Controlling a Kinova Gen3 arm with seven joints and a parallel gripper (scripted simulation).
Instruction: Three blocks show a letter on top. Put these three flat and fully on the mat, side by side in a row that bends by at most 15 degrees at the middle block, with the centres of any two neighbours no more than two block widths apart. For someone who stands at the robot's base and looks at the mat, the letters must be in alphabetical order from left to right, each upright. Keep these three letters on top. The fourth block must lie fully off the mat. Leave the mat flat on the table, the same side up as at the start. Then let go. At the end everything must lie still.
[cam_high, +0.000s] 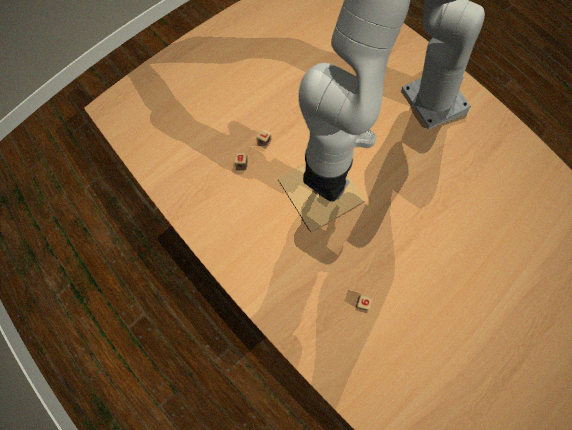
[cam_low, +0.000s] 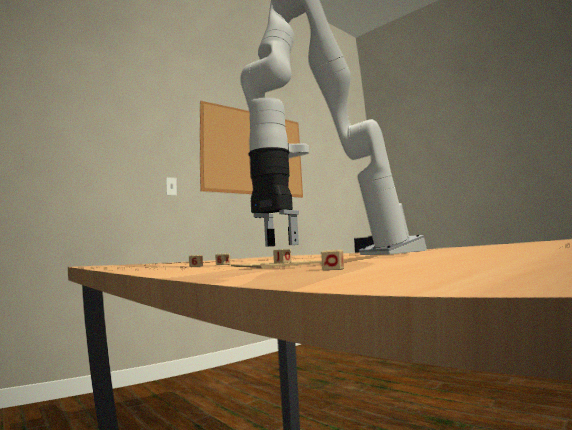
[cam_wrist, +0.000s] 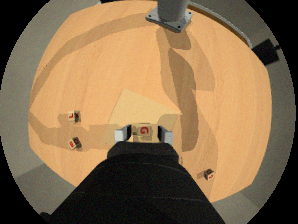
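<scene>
Now: hand 50 mm above the tan mat and 10 mm to the left of it. Round my hand: block marked B 170 mm to the right, 120 mm ahead, 40 mm below.
</scene>
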